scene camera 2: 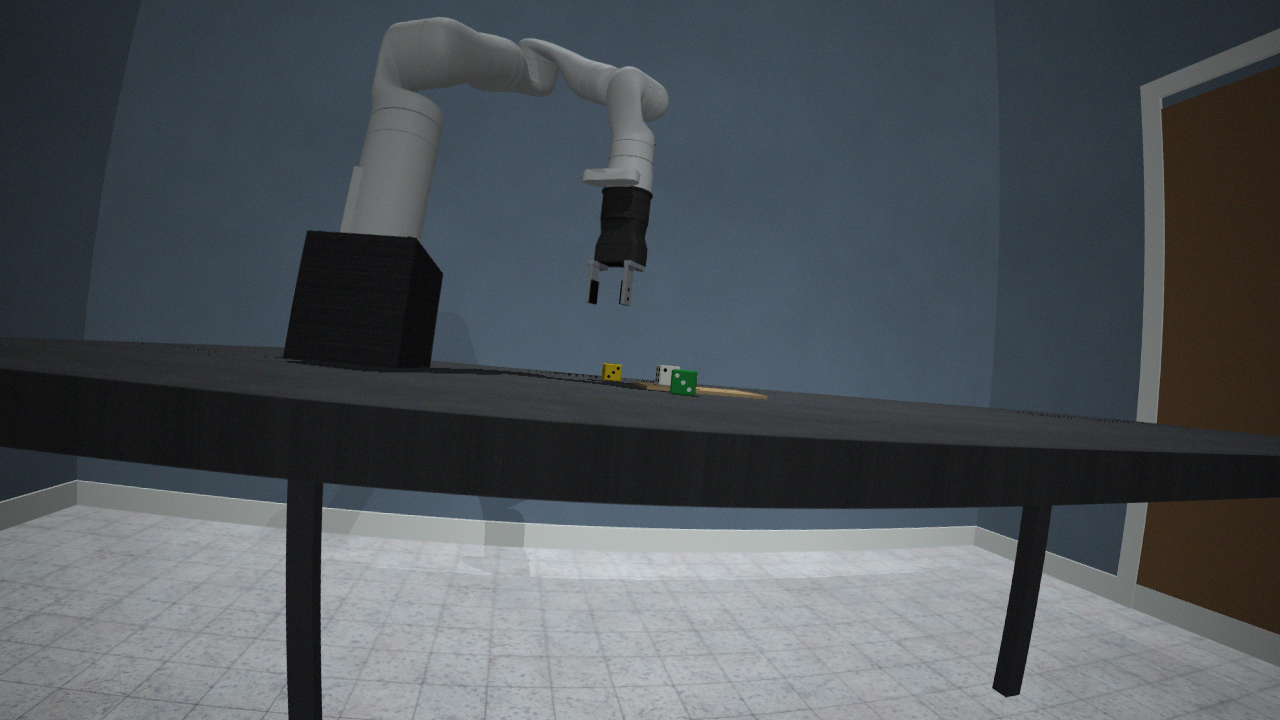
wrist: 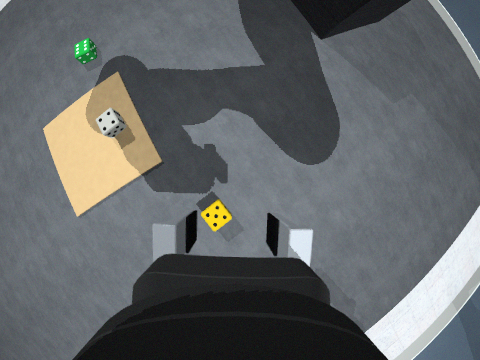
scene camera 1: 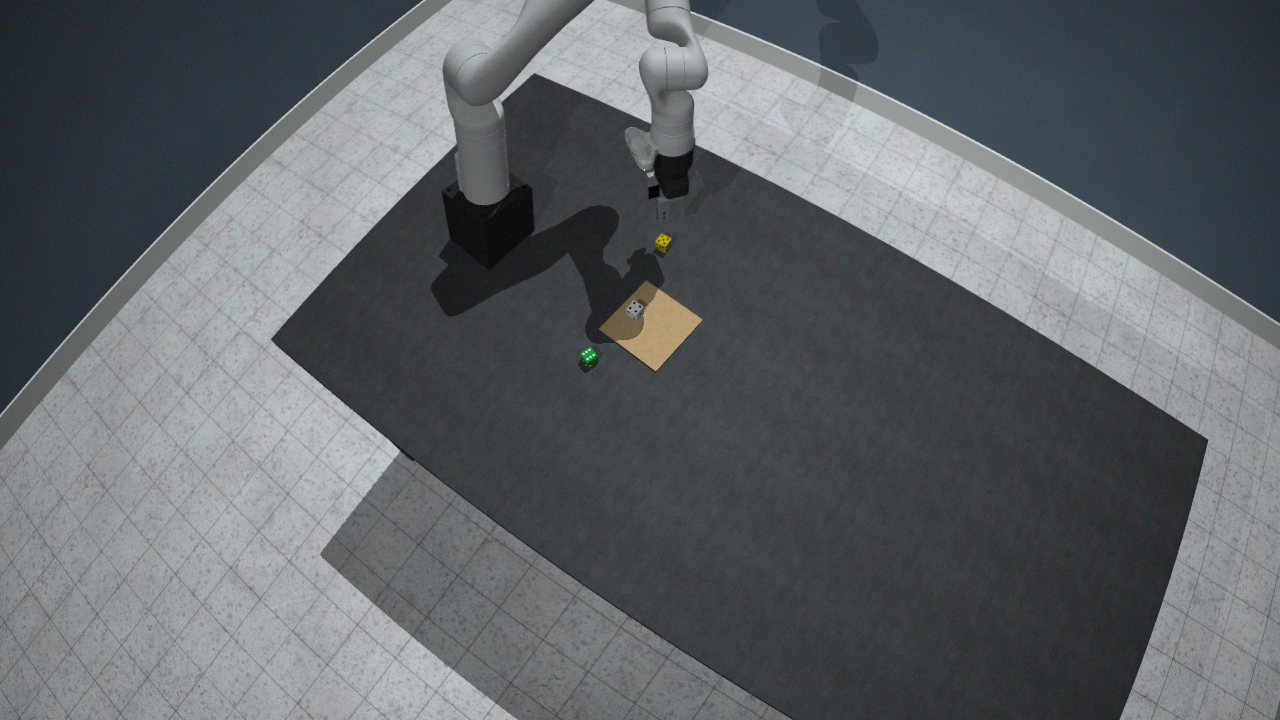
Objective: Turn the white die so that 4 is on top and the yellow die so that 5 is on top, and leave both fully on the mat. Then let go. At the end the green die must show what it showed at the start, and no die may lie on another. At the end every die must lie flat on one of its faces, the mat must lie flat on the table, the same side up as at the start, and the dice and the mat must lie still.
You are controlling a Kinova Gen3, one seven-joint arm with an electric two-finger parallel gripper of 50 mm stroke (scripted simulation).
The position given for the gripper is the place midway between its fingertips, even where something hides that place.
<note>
In view: the gripper (scene camera 2: 607,304) and a tan mat (scene camera 1: 665,324).
The tan mat also shows in the wrist view (wrist: 91,166). The gripper is seen too in the wrist view (wrist: 231,226) and in scene camera 1 (scene camera 1: 658,207).
</note>
